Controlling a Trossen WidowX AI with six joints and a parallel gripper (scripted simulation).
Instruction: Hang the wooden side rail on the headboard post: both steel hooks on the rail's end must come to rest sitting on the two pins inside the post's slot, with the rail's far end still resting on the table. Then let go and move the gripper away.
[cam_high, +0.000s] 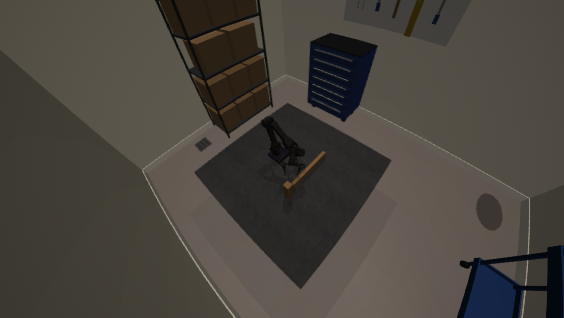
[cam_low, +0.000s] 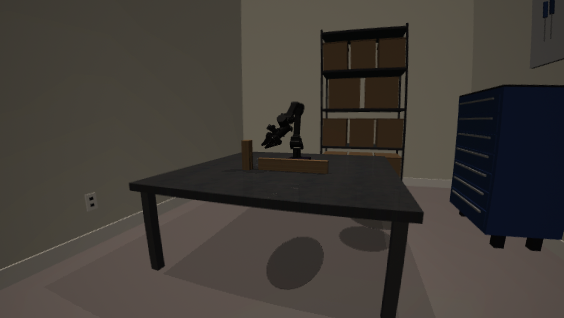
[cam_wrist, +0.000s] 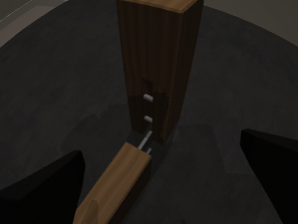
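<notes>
The headboard post is 60 mm ahead of my gripper tip, 70 mm to the right of it and 50 mm below it.
</notes>
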